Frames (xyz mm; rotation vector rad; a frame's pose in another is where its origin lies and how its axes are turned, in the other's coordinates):
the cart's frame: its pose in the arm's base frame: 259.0 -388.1 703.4 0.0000 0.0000 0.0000
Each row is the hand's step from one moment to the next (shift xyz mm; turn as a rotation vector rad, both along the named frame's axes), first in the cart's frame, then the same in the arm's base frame.
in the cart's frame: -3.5 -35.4 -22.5 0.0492 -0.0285 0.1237
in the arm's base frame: -3.5 -35.4 -22.5 0.0492 -0.0285 0.1237
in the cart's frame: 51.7 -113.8 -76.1 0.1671 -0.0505 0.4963
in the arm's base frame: 51.7 -113.8 -76.1 0.1671 -0.0505 0.4963
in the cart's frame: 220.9 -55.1 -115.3 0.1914 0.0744 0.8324
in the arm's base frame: 220.9 -55.1 -115.3 0.1914 0.0744 0.8324
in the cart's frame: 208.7 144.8 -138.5 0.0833 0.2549 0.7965
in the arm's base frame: 208.7 144.8 -138.5 0.0833 0.2549 0.7965
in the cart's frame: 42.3 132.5 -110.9 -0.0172 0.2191 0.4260
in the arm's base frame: 42.3 132.5 -110.9 -0.0172 0.2191 0.4260
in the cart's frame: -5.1 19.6 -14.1 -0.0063 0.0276 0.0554
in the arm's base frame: -5.1 19.6 -14.1 -0.0063 0.0276 0.0554
